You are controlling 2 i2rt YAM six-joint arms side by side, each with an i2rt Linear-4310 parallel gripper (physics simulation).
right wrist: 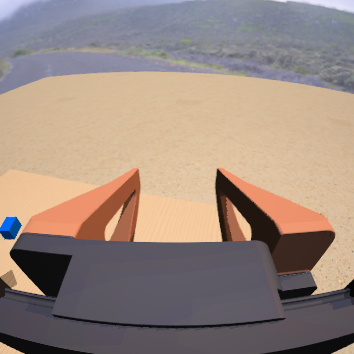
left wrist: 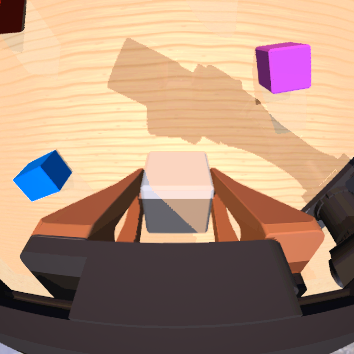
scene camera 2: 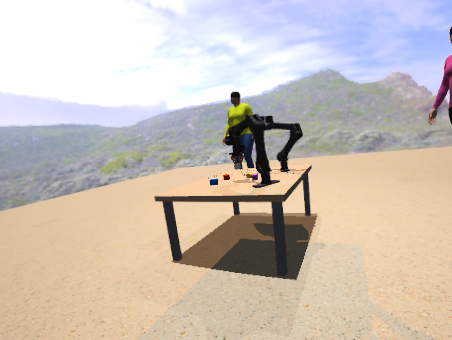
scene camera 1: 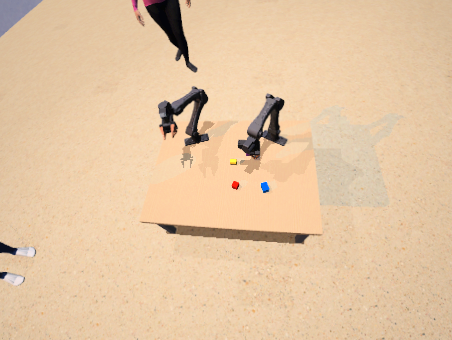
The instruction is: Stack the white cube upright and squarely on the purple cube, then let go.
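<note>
The white cube (scene camera 2: 237,166) (left wrist: 177,175) is held between the fingers of my left gripper (scene camera 2: 237,161) (left wrist: 176,176), raised above the table. In scene camera 1 my left gripper (scene camera 1: 256,156) hides the white cube. The purple cube (scene camera 2: 255,176) (left wrist: 287,69) stands on the table, apart from the held cube, at the upper right of the left wrist view. In scene camera 1 a sliver of the purple cube (scene camera 1: 248,154) shows beside the left gripper. My right gripper (scene camera 1: 168,134) (right wrist: 177,176) is open and empty, at the left of scene camera 1.
A yellow block (scene camera 1: 233,162) (scene camera 2: 249,175) lies near the purple cube. A red cube (scene camera 1: 235,185) (scene camera 2: 226,177) (left wrist: 11,17) and a blue cube (scene camera 1: 265,187) (scene camera 2: 214,182) (left wrist: 42,176) (right wrist: 10,228) lie farther forward on the table (scene camera 1: 200,212) (scene camera 2: 200,192).
</note>
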